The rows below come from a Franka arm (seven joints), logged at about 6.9 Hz.
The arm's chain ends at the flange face. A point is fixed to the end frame.
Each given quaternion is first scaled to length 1.
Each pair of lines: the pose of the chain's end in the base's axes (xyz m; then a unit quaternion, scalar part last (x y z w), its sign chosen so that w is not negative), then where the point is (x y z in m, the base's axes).
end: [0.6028, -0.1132, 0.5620, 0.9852, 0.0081, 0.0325, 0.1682]
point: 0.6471 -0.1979 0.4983
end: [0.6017, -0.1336, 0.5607, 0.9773, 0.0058, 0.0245, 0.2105]
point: 0.6443 -0.2240 0.5039
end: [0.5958, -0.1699, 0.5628, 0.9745, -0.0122, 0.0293, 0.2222]
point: 0.6363 -0.2629 0.5088
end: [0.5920, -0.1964, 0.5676, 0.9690, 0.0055, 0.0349, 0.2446]
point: 0.6359 -0.2904 0.5182
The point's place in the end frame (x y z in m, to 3 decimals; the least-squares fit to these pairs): 0.038 0.059 0.091
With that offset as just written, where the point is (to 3 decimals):
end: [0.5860, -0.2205, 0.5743, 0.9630, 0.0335, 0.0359, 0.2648]
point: 0.634 -0.314 0.528
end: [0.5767, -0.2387, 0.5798, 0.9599, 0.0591, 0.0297, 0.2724]
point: 0.628 -0.331 0.534
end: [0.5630, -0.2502, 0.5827, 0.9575, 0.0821, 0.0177, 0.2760]
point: 0.616 -0.341 0.537
